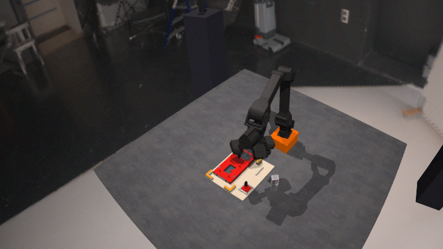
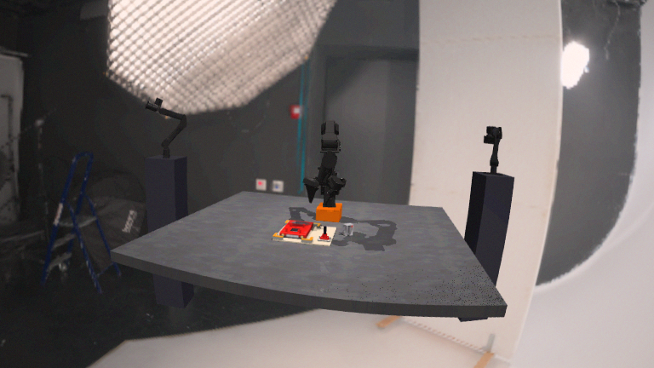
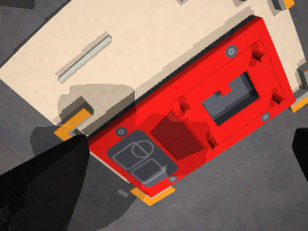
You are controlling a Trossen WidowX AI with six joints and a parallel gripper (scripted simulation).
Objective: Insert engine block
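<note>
Now: gripper tip 1 cm past the engine block, 13 cm to the right of it and 11 cm above it. The rest, counted from my gripper tip: cream base plate (1 cm ahead, 6 cm to the right, 12 cm below).
</note>
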